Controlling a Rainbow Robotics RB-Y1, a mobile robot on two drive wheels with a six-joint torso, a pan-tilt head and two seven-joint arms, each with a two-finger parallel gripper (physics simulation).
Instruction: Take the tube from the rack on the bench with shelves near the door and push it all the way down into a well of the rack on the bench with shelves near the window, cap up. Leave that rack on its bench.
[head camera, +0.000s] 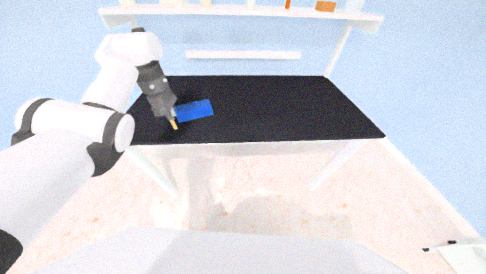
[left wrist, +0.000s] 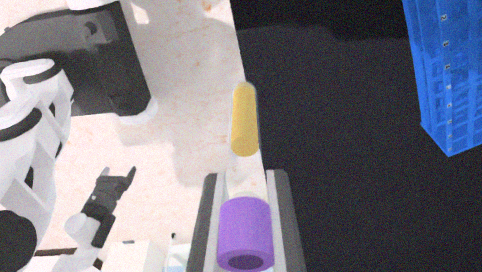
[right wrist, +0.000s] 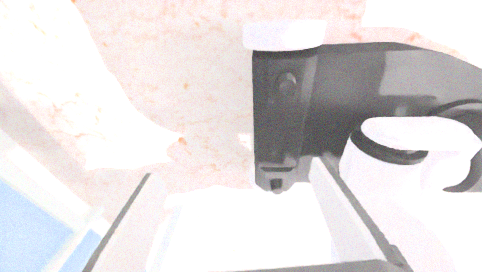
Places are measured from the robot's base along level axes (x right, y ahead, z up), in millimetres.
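Where they show: left gripper, fingertip midpoint: (head camera: 172, 117) (left wrist: 247, 184); right gripper, fingertip midpoint: (left wrist: 121, 167) (right wrist: 235, 174); robot's base at its link origin: (left wrist: 125, 50).
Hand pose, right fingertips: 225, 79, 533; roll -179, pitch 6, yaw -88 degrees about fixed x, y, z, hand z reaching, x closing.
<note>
Things, the pixels of their top centre, and the offset from my right fingertips, as dx, dy, dz. "spot": a spot on its surface instead. Level surfaces: height alone.
- tube at its top centre: (left wrist: 251, 263) (head camera: 166, 109) -548, +460, +576
- blue rack at its top centre: (head camera: 193, 106) -539, +671, +439
- black bench top at its surface level: dz +382
- white bench leg at a spot on its surface: (head camera: 155, 172) spot: -885, +472, -29
My left gripper (head camera: 172, 114) (left wrist: 247, 184) is shut on the tube (head camera: 174, 124) (left wrist: 245, 120), which has a purple cap and yellow contents. The cap is up between the fingers and the yellow end points down. In the left wrist view the bench's front edge passes behind the tube. The blue rack (head camera: 195, 110) (left wrist: 450, 75) stands on the black bench top (head camera: 280, 107) (left wrist: 345, 200), to the picture right of the tube and apart from it. The rack's wells cannot be made out in the head view. My right gripper (right wrist: 235, 174) (left wrist: 121, 167) is open and empty.
A white shelf (head camera: 240, 12) with small items runs above the back of the bench. A white bench leg (head camera: 155, 172) stands below the front edge. A pale object (head camera: 465, 257) shows at the lower right. My dark wheeled base (left wrist: 75, 50) (right wrist: 280, 115) is on the floor.
</note>
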